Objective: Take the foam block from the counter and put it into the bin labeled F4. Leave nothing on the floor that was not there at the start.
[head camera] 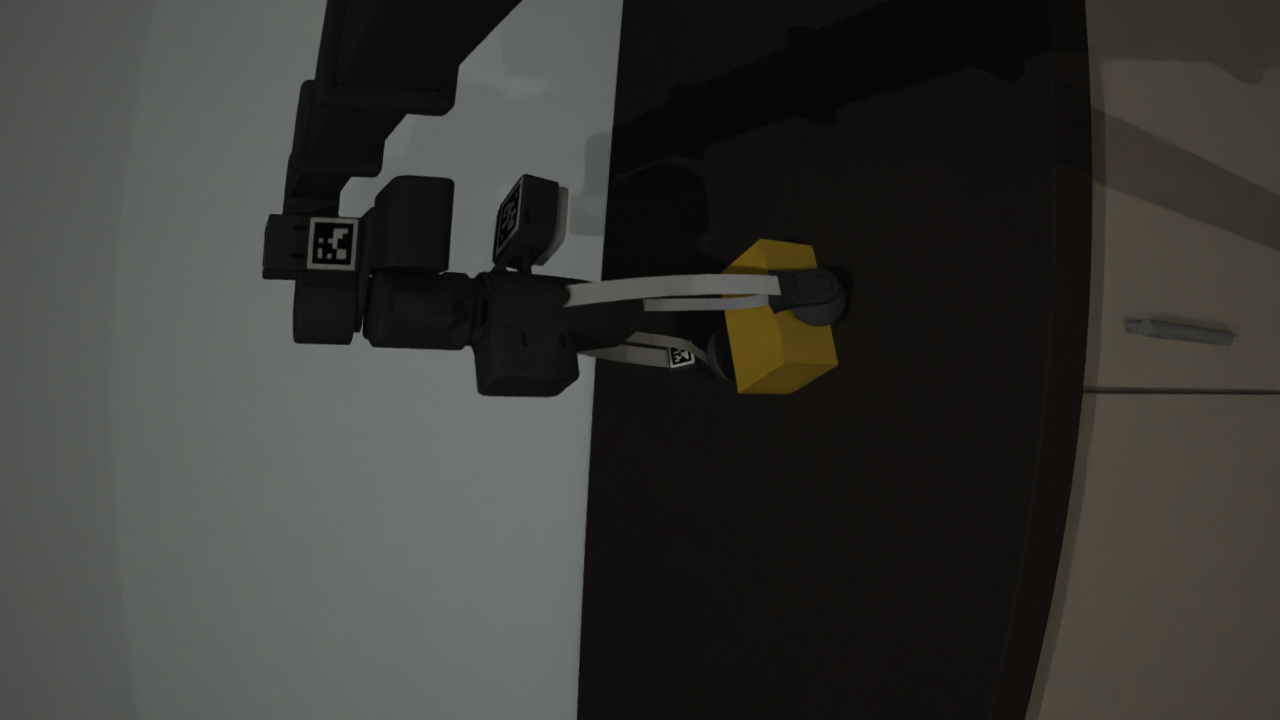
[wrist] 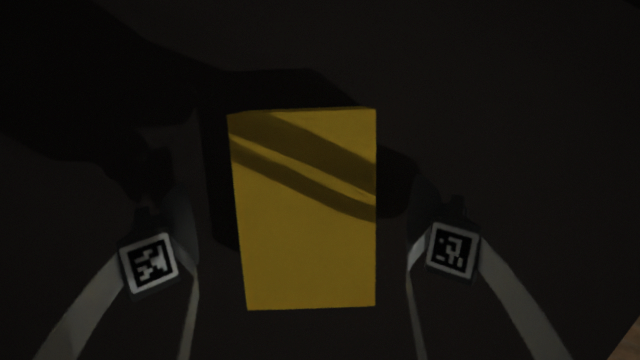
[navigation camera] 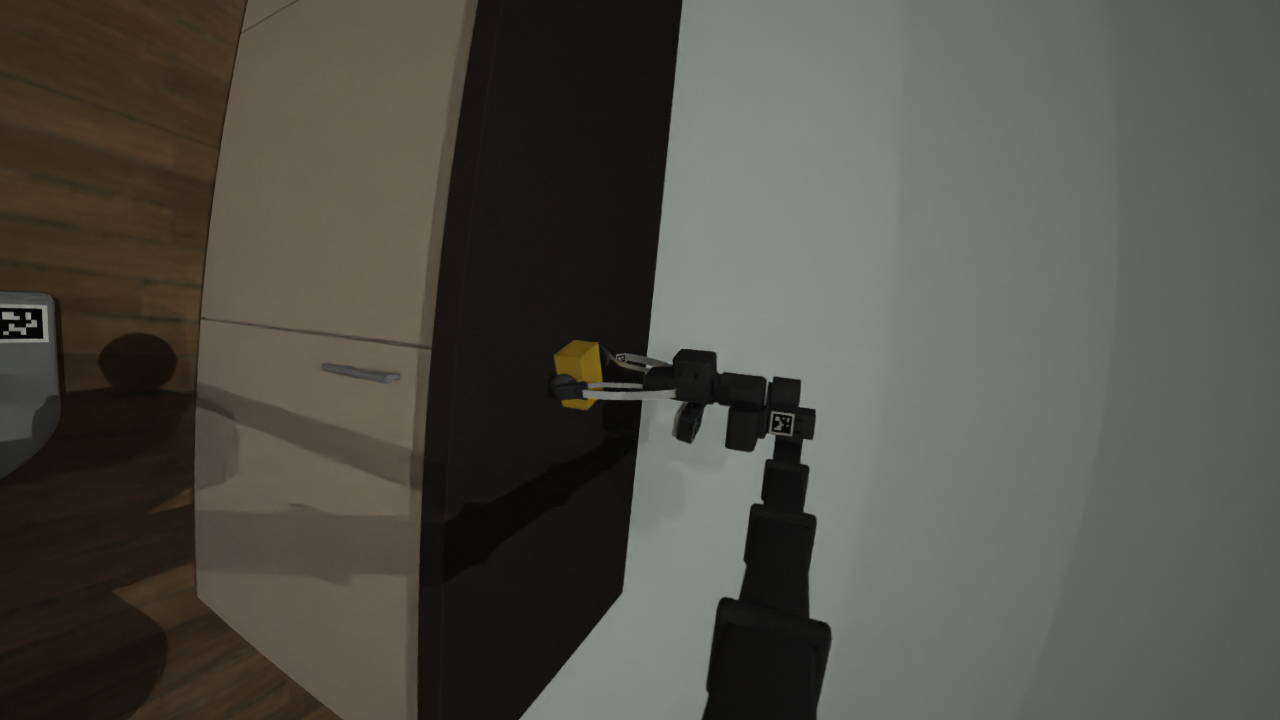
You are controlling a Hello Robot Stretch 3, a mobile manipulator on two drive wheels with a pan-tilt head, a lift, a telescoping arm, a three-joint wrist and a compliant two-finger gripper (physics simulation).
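Frame: origin at the robot's base, x back, y right, z up, level; metres.
Seen in the pictures: gripper, fingertip midpoint: (head camera: 790,329) (wrist: 302,206) (navigation camera: 573,369).
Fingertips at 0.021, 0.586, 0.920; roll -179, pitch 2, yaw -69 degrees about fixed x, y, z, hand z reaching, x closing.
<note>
A point is followed by its place in that frame, as x, y, z.
The foam block, a yellow box (head camera: 759,351) @[0.005, 0.572, 0.955] (navigation camera: 577,360) @[0.002, 0.542, 0.951] (wrist: 310,260) @[0.010, 0.577, 0.955], is on the dark counter (head camera: 832,555) @[-0.133, 0.534, 0.910] (navigation camera: 563,223) @[-0.199, 0.545, 0.910] (wrist: 515,75) @[0.125, 0.503, 0.910]. My gripper (head camera: 769,325) @[0.022, 0.586, 0.920] (navigation camera: 587,372) @[0.022, 0.586, 0.920] (wrist: 302,206) @[0.022, 0.586, 0.920] is open, with one finger on each side of the block. In the wrist view a dark gap shows between the block and each fingertip, a little wider on the left. In the head view one finger passes over part of the block, and the other fingertip is partly hidden behind it. The bin labeled F4 does not show in these views.
Beige cabinet fronts (head camera: 1181,537) @[-0.127, 0.380, 0.661] (navigation camera: 322,205) @[-0.206, 0.386, 0.574] with a grey handle (head camera: 1181,332) @[0.027, 0.337, 0.765] (navigation camera: 359,372) @[0.025, 0.337, 0.757] are below the counter's front edge. A pale wall (head camera: 358,537) @[-0.204, 1.006, 1.158] (navigation camera: 895,268) @[-0.222, 1.007, 1.443] stands behind the counter. Wooden floor (navigation camera: 107,179) @[-0.277, 0.263, 0.001] and part of a grey robot base (navigation camera: 26,385) @[0.100, 0.133, 0.160] show at the left of the navigation view.
</note>
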